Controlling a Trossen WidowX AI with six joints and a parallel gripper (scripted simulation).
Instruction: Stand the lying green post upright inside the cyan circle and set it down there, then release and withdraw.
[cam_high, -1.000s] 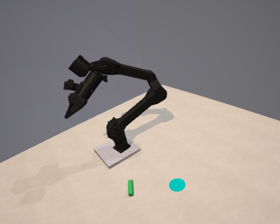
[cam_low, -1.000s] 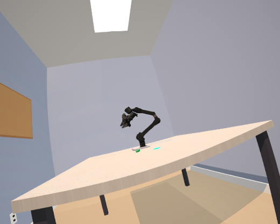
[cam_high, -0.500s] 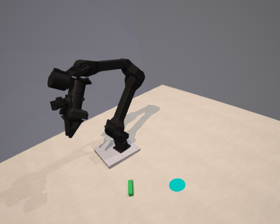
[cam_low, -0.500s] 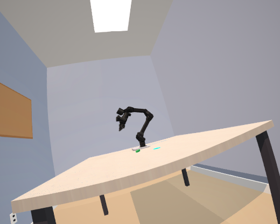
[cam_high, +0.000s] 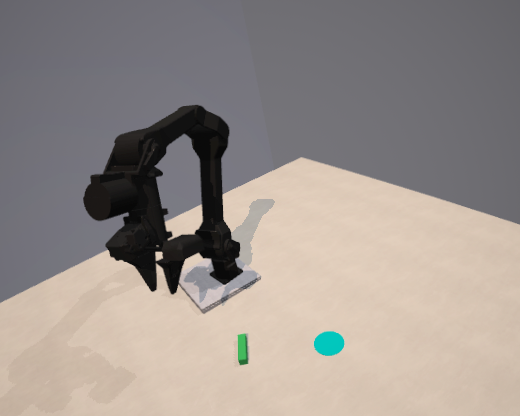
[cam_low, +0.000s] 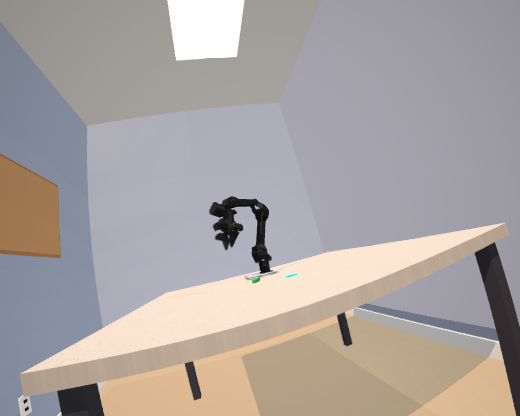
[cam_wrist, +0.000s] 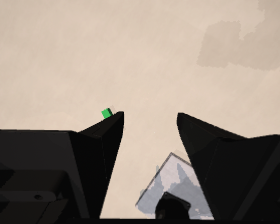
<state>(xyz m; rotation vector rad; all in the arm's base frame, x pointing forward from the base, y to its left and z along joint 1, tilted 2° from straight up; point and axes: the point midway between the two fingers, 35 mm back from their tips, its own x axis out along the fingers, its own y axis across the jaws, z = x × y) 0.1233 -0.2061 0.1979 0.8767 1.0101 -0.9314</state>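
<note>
My gripper tip is 70 mm short of the green post, 80 mm to the right of it and 170 mm above it. From my gripper tip the other things lie so: cyan circle (200 mm ahead, 190 mm to the left, 180 mm below).
</note>
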